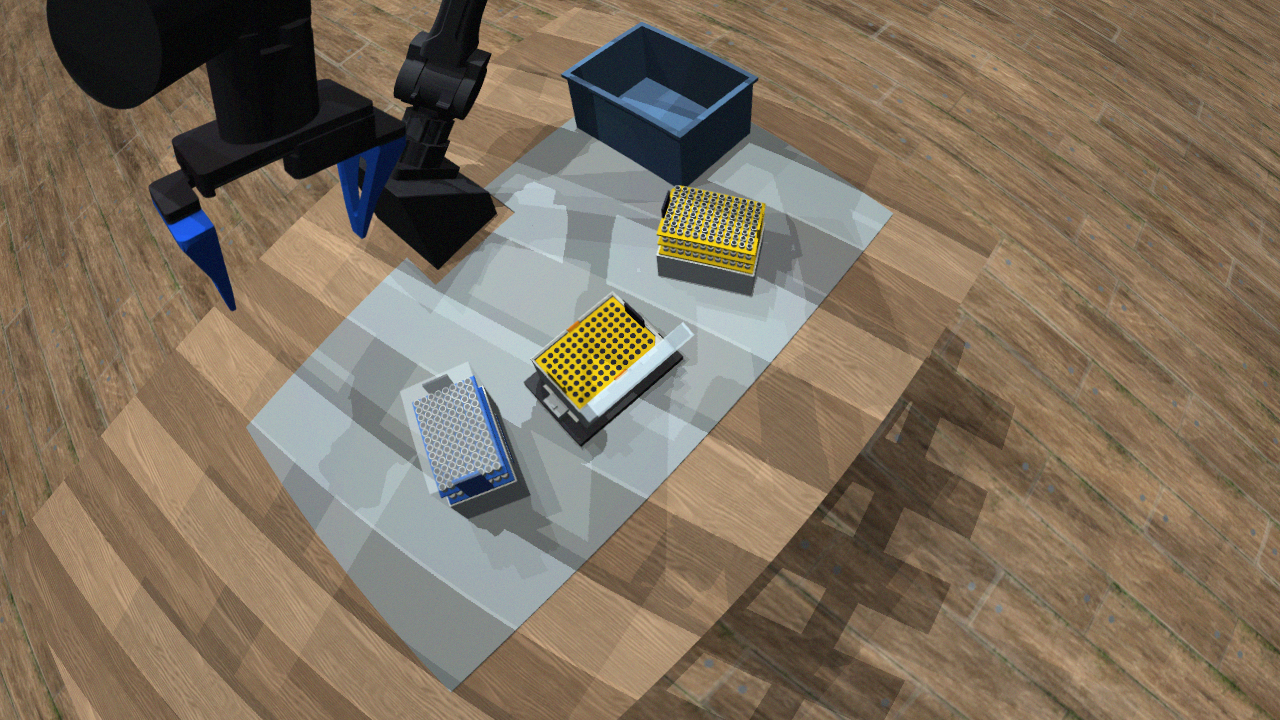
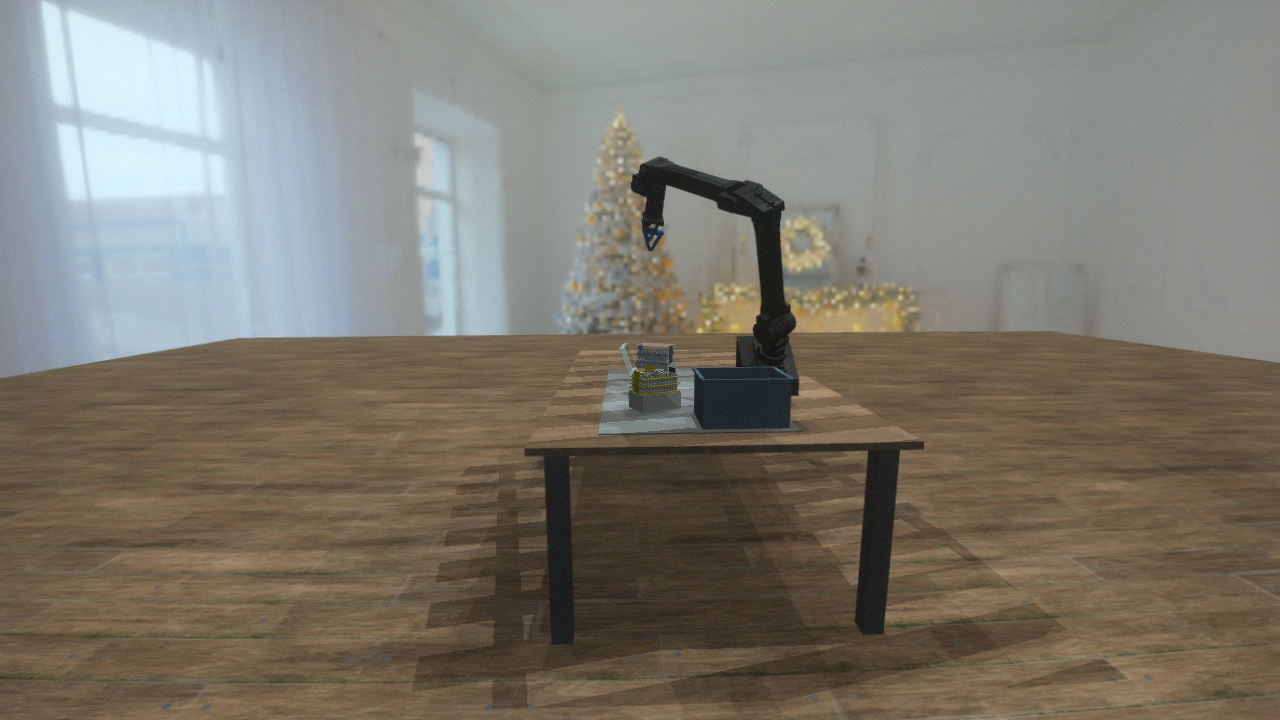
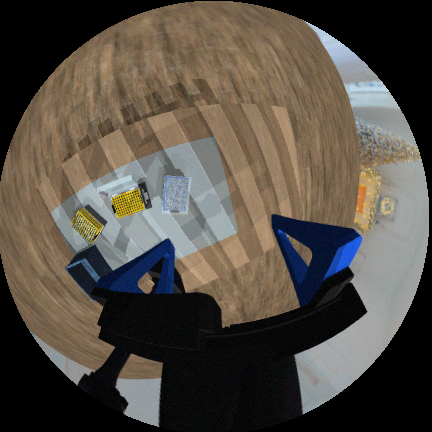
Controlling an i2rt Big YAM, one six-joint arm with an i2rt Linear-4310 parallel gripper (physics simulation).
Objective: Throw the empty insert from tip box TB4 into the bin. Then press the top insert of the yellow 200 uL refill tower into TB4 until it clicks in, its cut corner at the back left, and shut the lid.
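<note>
The tip box TB4 stands mid-mat with its pale lid open. A yellow insert with dark, empty holes sits in it. No label is readable. The yellow refill tower stands between TB4 and the bin, with stacked yellow tip inserts on a grey base. The blue bin is open at the top; its visible floor shows no insert. My gripper is open and empty, high above the table, away from TB4.
A blue refill tower with grey-white tips stands on the other side of TB4 from the yellow tower. The grey mat lies under them. The black arm base stands at the mat's edge.
</note>
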